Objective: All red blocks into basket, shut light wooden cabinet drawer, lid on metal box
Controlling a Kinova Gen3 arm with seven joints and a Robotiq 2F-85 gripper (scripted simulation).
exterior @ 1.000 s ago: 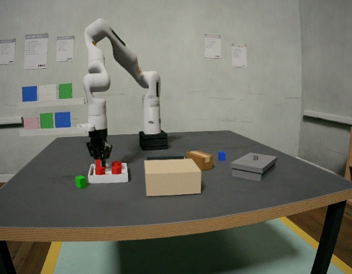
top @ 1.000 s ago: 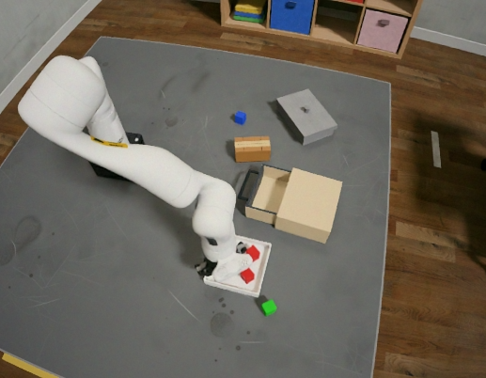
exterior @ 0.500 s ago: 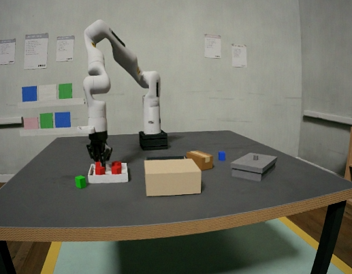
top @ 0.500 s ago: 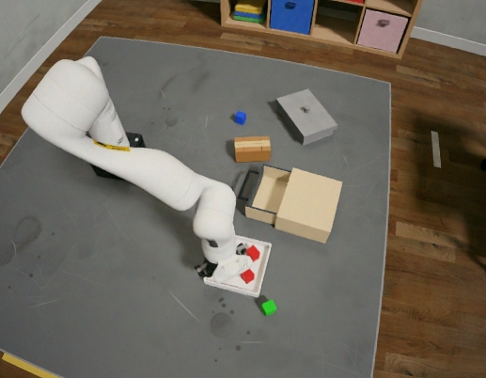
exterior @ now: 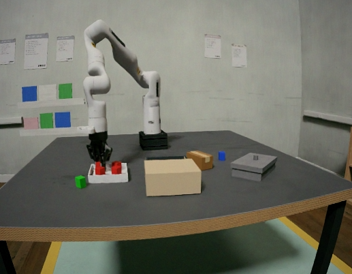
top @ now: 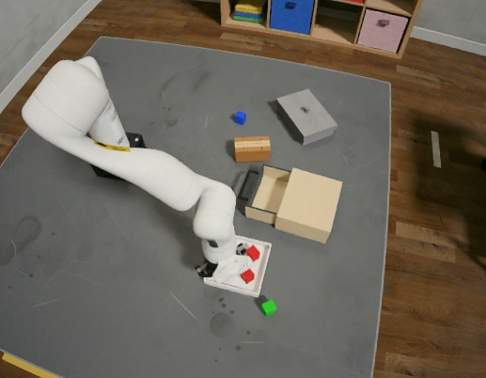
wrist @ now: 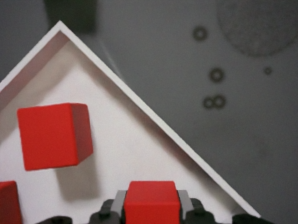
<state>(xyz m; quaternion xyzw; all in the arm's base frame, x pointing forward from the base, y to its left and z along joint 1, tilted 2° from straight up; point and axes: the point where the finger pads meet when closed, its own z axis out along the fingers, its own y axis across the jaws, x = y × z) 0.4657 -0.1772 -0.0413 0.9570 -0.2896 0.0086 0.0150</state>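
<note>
Now: hand 4 cm to the right of the white basket, 3 cm short of it and 2 cm above it. Also, from my hand: cardboard box: 39 cm to the left, 10 cm behind, 1 cm above; then green block: 15 cm ahead, 4 cm to the right, 1 cm below; then light wooden cabinet: 27 cm to the left, 8 cm ahead.
</note>
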